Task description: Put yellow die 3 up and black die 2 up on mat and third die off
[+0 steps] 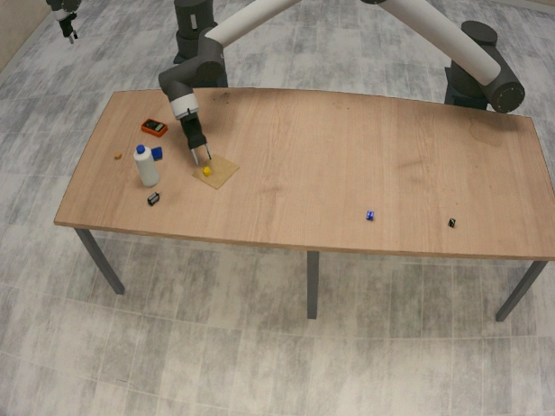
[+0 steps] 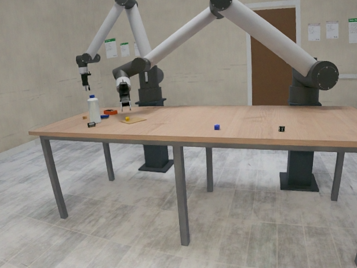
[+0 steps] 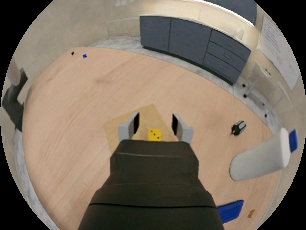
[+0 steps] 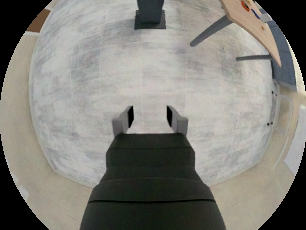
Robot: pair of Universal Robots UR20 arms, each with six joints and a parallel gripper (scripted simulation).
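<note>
Right now my left hand is 6 cm short of the black die, 100 cm to the right of it and 8 cm above it. Round my left hand: white bottle (8 cm ahead, 23 cm to the right); then tan mat (2 cm behind, 3 cm to the left, 9 cm below); then yellow die (1 cm ahead, 8 cm below).
</note>
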